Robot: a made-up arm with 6 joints.
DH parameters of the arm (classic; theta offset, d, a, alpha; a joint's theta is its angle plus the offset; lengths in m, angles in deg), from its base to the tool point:
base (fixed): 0 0.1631 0 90
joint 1: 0 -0.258 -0.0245 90
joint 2: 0 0.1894 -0.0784 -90
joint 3: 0 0.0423 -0.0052 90
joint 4: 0 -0.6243 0.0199 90
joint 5: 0 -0.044 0.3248 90
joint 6: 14.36 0 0.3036 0
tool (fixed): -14.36 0.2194 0 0
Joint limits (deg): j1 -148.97..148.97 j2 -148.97..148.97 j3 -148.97..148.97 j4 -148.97..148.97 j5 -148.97..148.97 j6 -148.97..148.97
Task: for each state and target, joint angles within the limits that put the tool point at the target. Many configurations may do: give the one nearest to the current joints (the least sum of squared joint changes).
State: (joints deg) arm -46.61 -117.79 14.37 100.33 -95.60 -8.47
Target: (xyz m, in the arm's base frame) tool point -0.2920 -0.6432 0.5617
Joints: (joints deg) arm -18.08 -101.44 47.93 83.53 -139.79 -17.77
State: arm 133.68 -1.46 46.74 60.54 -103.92 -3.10
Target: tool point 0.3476 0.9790 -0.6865
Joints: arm 135.27 21.07 50.16 63.44 -116.90 -0.86
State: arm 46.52 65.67 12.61 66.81 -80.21 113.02
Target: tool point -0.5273 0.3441 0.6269
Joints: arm 57.12 66.38 7.65 71.60 -71.45 103.08
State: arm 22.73 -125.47 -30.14 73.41 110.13 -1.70
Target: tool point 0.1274 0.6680 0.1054
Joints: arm 27.13 -138.46 -10.94 67.44 72.20 14.56
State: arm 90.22 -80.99 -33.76 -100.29 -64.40 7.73
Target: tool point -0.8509 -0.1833 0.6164
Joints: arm 68.63 -84.78 9.16 -99.08 -80.43 31.95
